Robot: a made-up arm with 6 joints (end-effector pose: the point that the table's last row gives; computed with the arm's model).
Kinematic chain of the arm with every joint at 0, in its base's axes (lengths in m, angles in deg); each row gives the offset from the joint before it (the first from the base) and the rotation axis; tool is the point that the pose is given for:
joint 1: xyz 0 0 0.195 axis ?
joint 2: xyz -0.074 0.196 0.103 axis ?
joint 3: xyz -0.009 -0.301 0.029 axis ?
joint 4: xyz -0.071 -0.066 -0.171 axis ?
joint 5: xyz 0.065 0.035 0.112 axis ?
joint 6: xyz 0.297 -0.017 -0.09 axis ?
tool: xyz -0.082 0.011 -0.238
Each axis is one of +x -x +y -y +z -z.
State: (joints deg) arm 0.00 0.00 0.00 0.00 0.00 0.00
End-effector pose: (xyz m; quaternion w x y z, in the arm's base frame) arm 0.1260 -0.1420 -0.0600 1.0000 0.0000 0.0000 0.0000
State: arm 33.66 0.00 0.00 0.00 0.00 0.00
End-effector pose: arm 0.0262 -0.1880 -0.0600 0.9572 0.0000 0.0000 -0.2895
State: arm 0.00 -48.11 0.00 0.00 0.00 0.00
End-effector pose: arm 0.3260 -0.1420 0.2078 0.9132 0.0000 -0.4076 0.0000
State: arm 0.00 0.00 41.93 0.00 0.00 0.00
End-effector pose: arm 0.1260 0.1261 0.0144 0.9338 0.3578 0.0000 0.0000
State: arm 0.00 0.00 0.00 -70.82 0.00 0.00
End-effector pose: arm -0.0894 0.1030 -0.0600 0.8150 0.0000 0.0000 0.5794
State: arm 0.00 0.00 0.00 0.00 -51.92 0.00
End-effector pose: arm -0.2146 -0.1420 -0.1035 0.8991 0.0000 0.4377 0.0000
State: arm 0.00 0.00 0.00 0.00 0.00 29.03
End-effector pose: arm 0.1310 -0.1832 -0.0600 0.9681 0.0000 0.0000 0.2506
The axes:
joint 1: -z
joint 2: +y
joint 3: +x
joint 4: -z
joint 5: -y
joint 6: +z

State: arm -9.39 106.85 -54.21 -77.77 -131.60 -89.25
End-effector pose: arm 0.3778 -0.3512 0.4509 0.1493 0.6566 0.0504 -0.7376
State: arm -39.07 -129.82 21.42 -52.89 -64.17 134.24
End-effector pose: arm 0.3302 0.1844 0.5541 0.0712 0.7100 0.0330 -0.6998
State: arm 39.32 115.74 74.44 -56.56 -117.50 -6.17
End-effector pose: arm -0.2304 0.0672 0.6920 0.0955 0.7204 0.5737 0.3779
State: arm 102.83 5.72 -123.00 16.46 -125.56 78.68
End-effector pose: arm -0.0508 0.5280 0.4369 0.1379 0.3832 0.3718 -0.8342
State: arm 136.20 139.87 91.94 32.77 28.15 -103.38
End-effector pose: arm 0.4457 0.2919 0.2132 0.7156 -0.0701 -0.6734 -0.1719
